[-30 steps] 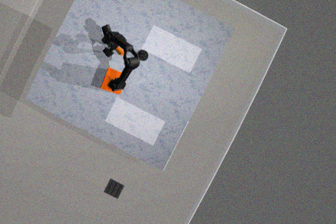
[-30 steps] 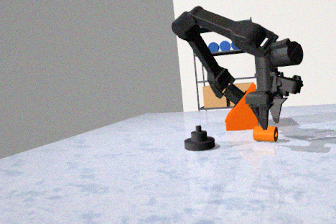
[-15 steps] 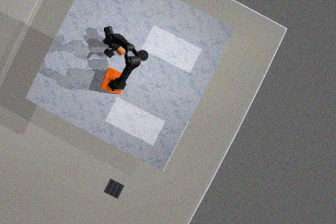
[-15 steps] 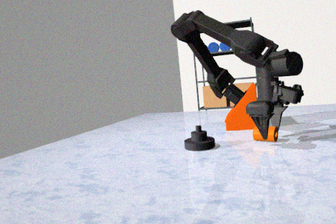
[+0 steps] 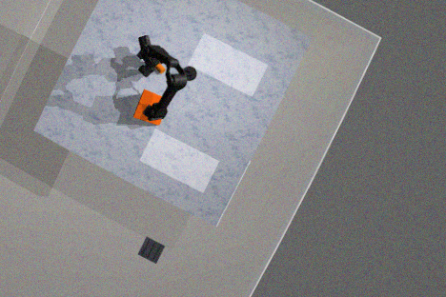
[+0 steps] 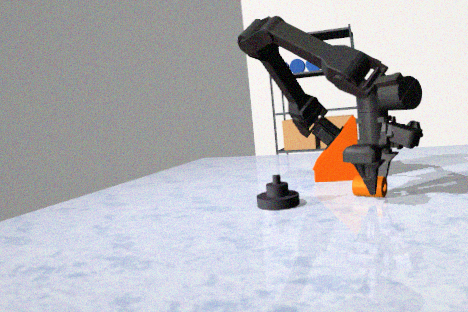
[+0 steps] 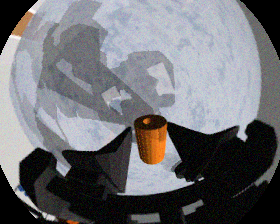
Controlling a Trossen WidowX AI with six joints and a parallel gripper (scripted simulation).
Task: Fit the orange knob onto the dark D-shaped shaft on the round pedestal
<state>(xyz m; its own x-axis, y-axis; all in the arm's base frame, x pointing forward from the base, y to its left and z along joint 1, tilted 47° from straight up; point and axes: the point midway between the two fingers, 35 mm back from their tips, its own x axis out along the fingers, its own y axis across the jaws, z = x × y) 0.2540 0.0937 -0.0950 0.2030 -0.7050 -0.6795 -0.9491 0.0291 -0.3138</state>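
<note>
My gripper tip is now 70 mm short of the dark round pedestal, 190 mm to the left of it and 20 mm below it. Round my gripper tip: orange knob (20 mm to the right, 10 mm above).
</note>
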